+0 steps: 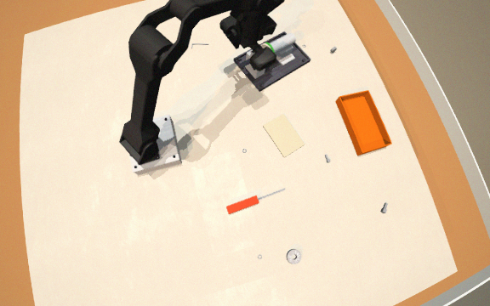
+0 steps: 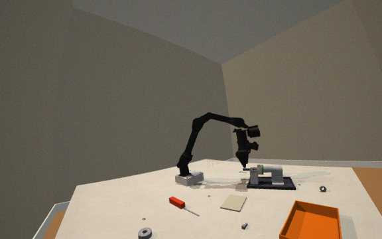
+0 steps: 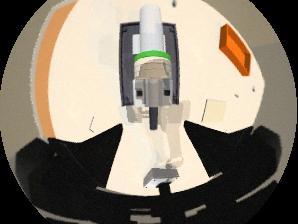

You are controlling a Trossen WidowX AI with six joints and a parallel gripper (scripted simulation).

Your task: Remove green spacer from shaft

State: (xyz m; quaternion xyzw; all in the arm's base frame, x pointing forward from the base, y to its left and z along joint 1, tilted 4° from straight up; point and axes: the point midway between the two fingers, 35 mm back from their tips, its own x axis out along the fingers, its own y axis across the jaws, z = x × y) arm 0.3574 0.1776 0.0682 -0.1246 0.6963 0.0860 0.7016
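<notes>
Right now my gripper tip is 60 mm short of the cream spacer, 20 mm to the right of it and 20 mm above it. Also, from my gripper tip: grey-blue shaft: 70 mm ahead, 20 mm to the left, 20 mm below; cream card: 240 mm to the right, 100 mm below, 50 mm ahead; green spacer: 90 mm ahead, 30 mm to the left, 20 mm below.
</notes>
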